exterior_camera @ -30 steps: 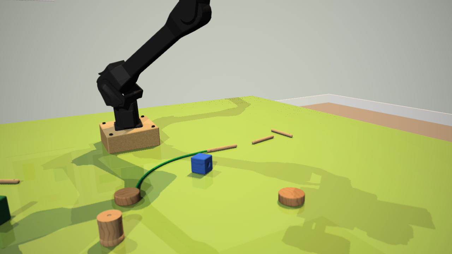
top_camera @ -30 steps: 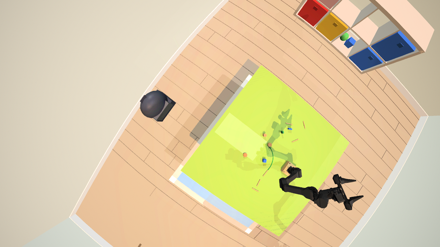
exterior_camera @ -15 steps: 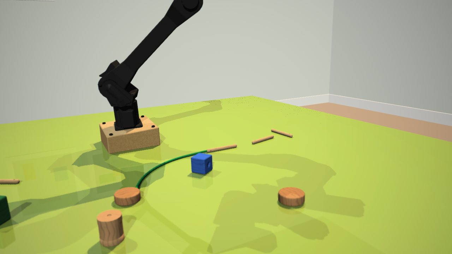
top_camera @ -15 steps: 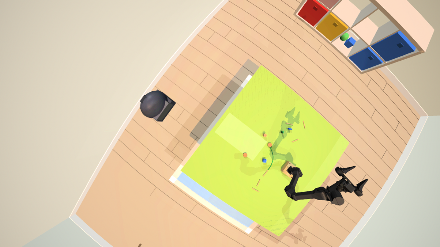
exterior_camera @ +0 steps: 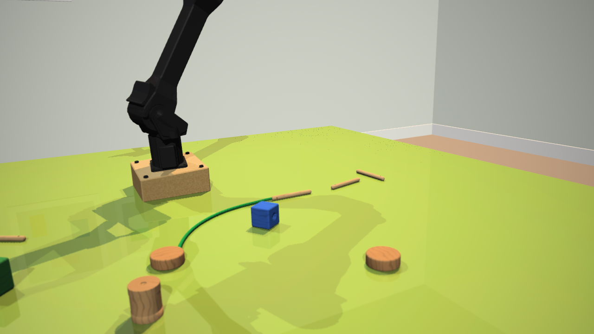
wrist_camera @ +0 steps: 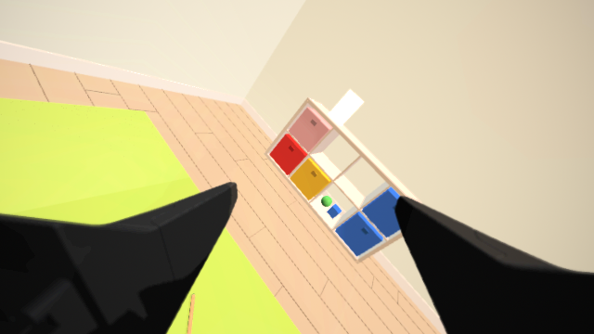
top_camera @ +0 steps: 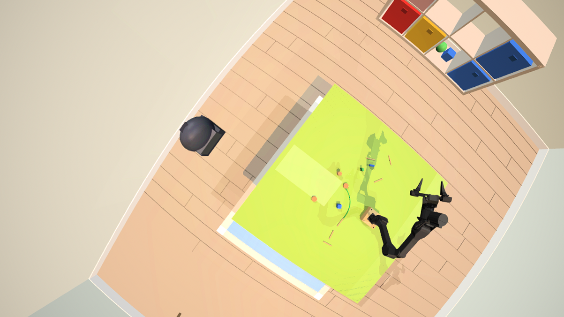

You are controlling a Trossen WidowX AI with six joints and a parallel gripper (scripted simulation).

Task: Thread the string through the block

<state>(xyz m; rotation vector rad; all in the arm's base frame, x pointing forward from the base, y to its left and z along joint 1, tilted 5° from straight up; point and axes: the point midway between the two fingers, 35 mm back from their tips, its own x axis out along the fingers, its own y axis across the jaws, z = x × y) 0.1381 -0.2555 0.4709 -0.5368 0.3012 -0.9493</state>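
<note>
Now: gripper tip 6 cm short of the blue block, 42 cm to the right of it and 48 cm above it. From my gripper tip the other things lie so: green block (14 cm ahead, 10 cm to the left, 47 cm below); wooden cylinder (24 cm ahead, 25 cm to the left, 47 cm below).
</note>
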